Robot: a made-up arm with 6 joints. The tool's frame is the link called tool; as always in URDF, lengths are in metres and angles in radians. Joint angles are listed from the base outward. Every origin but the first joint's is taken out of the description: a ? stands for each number. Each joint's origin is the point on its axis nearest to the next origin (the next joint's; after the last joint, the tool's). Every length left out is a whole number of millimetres.
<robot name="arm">
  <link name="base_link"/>
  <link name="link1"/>
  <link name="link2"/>
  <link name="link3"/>
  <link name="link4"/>
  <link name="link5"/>
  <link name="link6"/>
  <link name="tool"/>
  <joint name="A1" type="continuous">
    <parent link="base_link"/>
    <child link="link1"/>
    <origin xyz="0.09 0 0.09" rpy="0 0 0"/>
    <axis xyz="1 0 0"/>
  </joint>
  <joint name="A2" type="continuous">
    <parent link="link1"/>
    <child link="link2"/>
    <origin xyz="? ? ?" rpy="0 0 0"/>
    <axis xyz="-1 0 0"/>
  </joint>
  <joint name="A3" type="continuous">
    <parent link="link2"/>
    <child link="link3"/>
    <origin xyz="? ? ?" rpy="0 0 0"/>
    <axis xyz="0 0 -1"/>
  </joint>
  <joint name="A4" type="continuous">
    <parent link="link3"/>
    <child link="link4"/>
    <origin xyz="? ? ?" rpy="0 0 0"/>
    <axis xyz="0 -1 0"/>
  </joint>
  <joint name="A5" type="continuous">
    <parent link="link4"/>
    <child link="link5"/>
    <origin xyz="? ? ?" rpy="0 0 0"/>
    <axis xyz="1 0 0"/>
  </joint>
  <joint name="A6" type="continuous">
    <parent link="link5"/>
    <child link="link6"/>
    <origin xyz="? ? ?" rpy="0 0 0"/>
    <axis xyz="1 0 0"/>
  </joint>
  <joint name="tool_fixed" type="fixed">
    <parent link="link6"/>
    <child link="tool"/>
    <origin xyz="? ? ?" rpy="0 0 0"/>
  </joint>
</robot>
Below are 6 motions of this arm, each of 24 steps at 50 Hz.
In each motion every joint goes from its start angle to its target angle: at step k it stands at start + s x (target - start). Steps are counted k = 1, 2, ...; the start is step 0. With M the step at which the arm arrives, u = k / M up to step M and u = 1 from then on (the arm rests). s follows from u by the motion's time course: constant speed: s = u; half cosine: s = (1 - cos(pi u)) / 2; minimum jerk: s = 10 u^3 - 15 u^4 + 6 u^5.
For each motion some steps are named. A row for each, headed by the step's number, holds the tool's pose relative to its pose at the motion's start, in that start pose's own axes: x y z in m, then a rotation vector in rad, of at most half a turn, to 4 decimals.
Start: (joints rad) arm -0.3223 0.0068 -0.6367 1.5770 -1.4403 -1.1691
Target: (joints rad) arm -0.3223 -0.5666 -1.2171 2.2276 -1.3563 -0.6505
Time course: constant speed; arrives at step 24
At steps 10, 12, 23, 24:
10: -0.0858 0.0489 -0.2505 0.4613 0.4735 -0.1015
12: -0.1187 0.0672 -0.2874 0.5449 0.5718 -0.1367
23: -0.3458 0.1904 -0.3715 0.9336 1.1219 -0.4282
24: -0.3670 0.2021 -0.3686 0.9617 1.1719 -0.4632

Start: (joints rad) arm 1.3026 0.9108 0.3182 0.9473 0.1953 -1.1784
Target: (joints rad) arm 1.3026 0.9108 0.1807 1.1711 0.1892 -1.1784
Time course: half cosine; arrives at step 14
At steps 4, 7, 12, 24:
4: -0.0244 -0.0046 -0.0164 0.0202 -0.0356 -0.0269
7: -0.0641 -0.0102 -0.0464 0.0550 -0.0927 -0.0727
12: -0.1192 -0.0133 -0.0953 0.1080 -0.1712 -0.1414
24: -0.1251 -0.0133 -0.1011 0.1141 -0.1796 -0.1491

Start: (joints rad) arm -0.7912 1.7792 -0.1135 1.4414 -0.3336 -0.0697
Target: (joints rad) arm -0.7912 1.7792 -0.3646 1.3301 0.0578 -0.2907
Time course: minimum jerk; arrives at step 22
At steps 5, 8, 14, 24:
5: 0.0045 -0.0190 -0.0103 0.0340 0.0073 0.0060
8: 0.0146 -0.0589 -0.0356 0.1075 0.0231 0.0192
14: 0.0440 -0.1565 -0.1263 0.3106 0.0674 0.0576
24: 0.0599 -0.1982 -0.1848 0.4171 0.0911 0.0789

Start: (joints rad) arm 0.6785 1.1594 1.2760 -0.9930 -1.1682 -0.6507
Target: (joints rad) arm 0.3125 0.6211 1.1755 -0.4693 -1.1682 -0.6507
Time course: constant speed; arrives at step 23
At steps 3, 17, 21, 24:
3: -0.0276 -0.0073 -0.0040 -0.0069 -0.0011 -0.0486
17: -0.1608 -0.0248 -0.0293 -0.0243 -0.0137 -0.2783
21: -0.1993 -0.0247 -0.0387 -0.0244 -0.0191 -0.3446
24: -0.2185 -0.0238 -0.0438 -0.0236 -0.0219 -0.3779

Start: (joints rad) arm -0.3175 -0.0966 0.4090 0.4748 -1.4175 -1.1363
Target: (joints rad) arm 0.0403 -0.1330 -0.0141 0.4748 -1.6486 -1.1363
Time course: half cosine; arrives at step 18
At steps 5, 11, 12, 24:
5: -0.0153 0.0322 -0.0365 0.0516 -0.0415 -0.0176
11: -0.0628 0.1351 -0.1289 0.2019 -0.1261 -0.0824
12: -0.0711 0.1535 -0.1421 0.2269 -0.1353 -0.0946
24: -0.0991 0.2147 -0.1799 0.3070 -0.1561 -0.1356

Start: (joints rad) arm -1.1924 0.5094 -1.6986 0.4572 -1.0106 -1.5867
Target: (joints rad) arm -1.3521 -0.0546 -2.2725 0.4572 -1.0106 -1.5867
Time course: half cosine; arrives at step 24
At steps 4, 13, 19, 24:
4: -0.0366 0.0053 -0.0100 0.0134 0.0042 -0.0449
13: -0.2978 0.0945 -0.0544 0.0837 0.0231 -0.3866
19: -0.4480 0.1973 -0.0585 0.1011 0.0227 -0.6185
24: -0.4891 0.2353 -0.0564 0.1017 0.0202 -0.6911

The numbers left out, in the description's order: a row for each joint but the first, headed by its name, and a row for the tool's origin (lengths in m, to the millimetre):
A2: 0 -0.19 0.12
A3: 0 -0.11 0.22
A4: -0.1 0.03 0
A5: -0.04 0 0.07
A6: 0 0.05 0.29
tool: 0 -0.32 0.01

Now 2 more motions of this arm.
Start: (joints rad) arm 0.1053 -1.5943 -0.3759 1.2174 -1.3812 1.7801
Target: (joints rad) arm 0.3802 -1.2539 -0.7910 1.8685 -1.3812 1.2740
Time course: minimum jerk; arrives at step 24
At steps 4, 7, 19, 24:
4: 0.0019 -0.0019 0.0071 -0.0048 -0.0179 0.0149
7: 0.0067 -0.0086 0.0304 -0.0194 -0.0793 0.0594
19: -0.0189 -0.0748 0.1650 -0.0701 -0.5454 0.1615
24: -0.0251 -0.0821 0.1730 -0.0708 -0.5845 0.1537

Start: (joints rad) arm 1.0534 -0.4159 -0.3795 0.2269 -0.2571 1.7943
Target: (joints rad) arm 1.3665 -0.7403 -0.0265 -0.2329 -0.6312 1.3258
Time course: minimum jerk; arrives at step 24
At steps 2, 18, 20, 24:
2: -0.0002 -0.0004 0.0016 -0.0018 -0.0024 -0.0012
18: -0.0660 -0.0866 0.2615 -0.1897 -0.1825 -0.3731
20: -0.0712 -0.0959 0.2802 -0.1949 -0.1729 -0.4056
24: -0.0738 -0.1010 0.2899 -0.1972 -0.1665 -0.4222

